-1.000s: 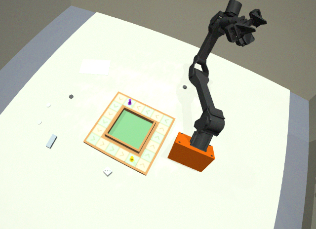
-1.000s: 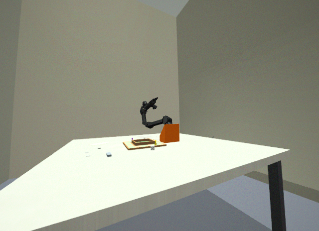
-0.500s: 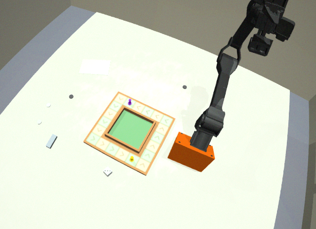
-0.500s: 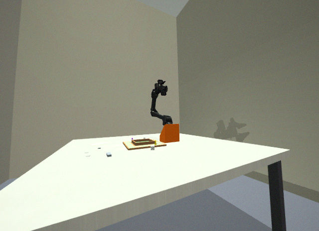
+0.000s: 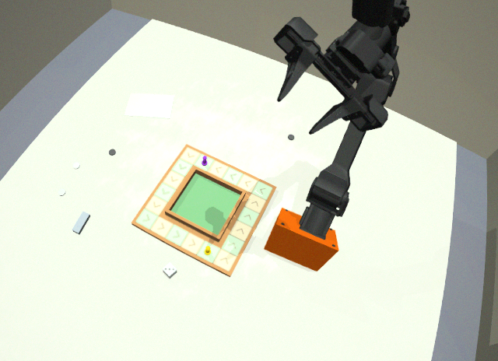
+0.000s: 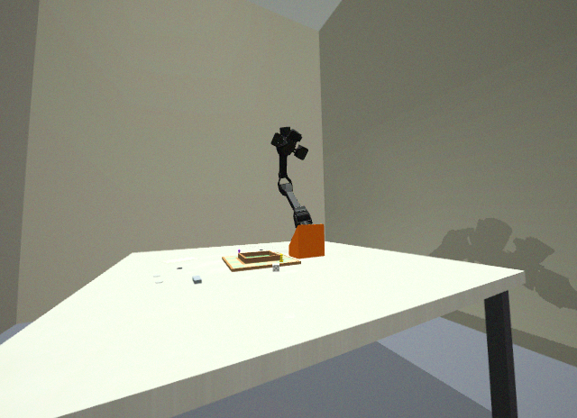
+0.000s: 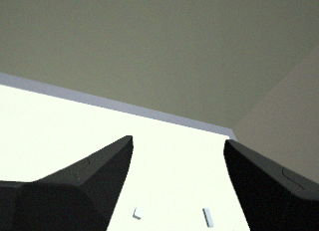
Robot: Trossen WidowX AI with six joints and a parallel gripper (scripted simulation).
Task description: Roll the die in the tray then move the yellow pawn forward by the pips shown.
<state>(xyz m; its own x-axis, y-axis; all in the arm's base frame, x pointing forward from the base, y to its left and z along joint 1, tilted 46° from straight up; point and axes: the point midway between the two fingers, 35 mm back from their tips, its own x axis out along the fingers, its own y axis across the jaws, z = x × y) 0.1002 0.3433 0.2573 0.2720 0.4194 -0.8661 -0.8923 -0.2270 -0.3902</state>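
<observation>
Right now my gripper tip is 14 cm short of the white die, 13 cm to the right of it and 51 cm above it. Also, from my gripper tip: yellow pawn (8 cm ahead, 4 cm to the left, 50 cm below); then green tray (15 cm ahead, 8 cm to the right, 52 cm below); then purple pawn (21 cm ahead, 19 cm to the right, 50 cm below).
</observation>
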